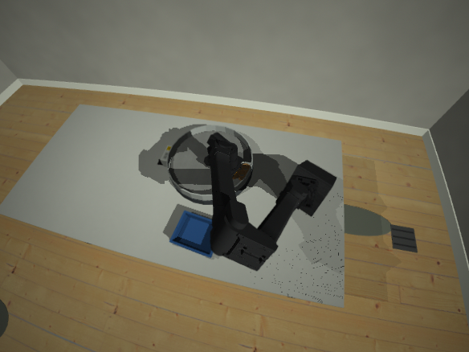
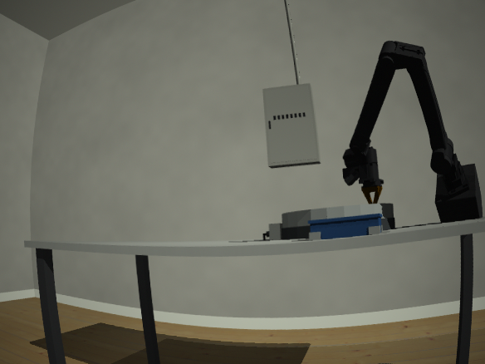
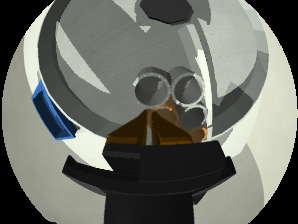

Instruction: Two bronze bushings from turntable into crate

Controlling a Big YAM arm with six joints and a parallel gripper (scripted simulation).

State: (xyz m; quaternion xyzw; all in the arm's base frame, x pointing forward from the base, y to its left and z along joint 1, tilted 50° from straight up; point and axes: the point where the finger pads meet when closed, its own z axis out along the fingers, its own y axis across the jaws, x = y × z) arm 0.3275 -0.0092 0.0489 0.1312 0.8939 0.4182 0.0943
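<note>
The blue crate lies 2 cm ahead of my hand, 30 cm to the left of it and 6 cm below it. Also, from my hand: round grey turntable (14 cm ahead, 4 cm to the right, 3 cm below).
</note>
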